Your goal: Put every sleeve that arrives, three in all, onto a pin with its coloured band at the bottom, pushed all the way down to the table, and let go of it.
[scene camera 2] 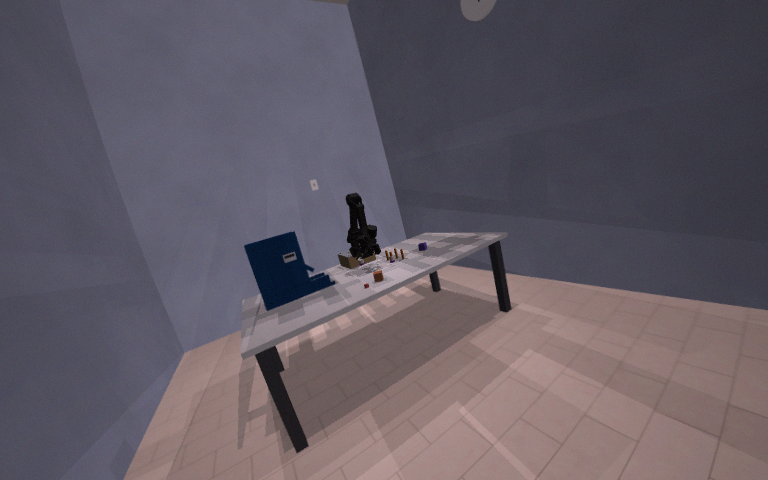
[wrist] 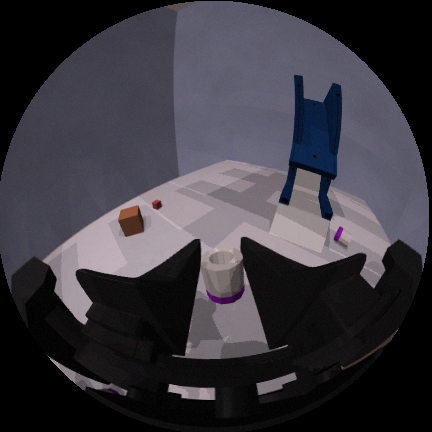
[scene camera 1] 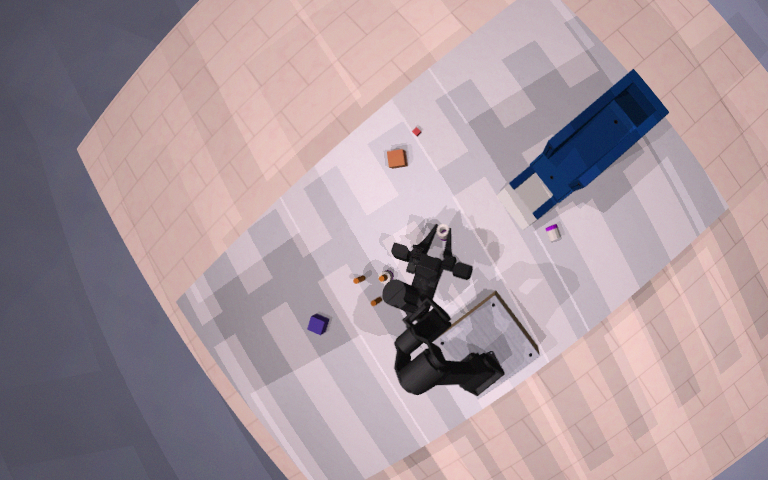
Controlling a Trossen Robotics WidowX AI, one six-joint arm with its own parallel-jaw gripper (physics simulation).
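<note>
My gripper (scene camera 1: 443, 233) (wrist: 220, 243) is shut on a white sleeve (scene camera 1: 442, 230) (wrist: 224, 275), held upright with its purple band at the bottom. A second sleeve (scene camera 1: 388, 275) (scene camera 2: 391, 259) stands around an orange pin (scene camera 1: 382, 277); its purple shows low down in scene camera 2. Two other orange pins, one at the left (scene camera 1: 359, 279) and one nearer the arm base (scene camera 1: 376, 301), are bare. Scene camera 2 shows one more pin, which the arm hides in scene camera 1. A third sleeve (scene camera 1: 554, 233) (wrist: 344, 237) lies on its side near the chute, its purple band at one end.
The blue chute (scene camera 1: 589, 141) (scene camera 2: 277, 271) (wrist: 314, 145) ends at a pale plate (scene camera 1: 512, 206) (wrist: 297, 227). An orange cube (scene camera 1: 396, 158) (scene camera 2: 378, 276) (wrist: 131, 221), a small red cube (scene camera 1: 416, 131) (wrist: 157, 204) and a purple cube (scene camera 1: 317, 324) (scene camera 2: 422, 246) are on the table. A brown low wall (scene camera 1: 518, 322) stands beside the arm base.
</note>
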